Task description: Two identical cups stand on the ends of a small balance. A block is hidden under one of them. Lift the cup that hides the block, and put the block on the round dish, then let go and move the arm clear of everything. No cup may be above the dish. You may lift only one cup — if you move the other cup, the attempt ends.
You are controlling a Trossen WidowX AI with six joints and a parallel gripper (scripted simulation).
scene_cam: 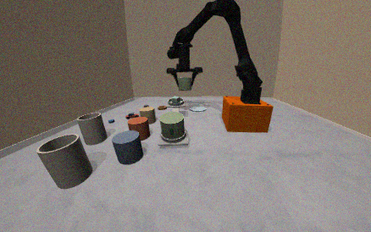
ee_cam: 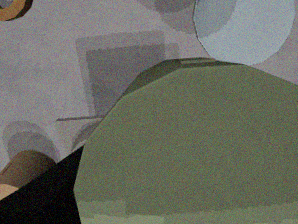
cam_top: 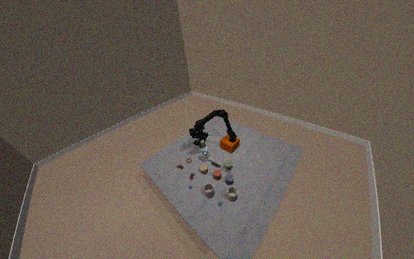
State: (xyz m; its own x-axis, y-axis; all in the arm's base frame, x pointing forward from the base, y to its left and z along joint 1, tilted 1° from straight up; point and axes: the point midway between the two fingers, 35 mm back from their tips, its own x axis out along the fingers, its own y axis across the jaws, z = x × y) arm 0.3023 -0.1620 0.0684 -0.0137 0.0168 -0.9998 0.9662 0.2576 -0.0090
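Right now my gripper tip is 140 mm above the flat round grey dish, 60 mm to the left of it and 60 mm past it. From my gripper tip the other things lie so: balance 200 mm to the left, 110 mm below; red-orange cylinder 300 mm to the left, 110 mm below, 90 mm ahead.
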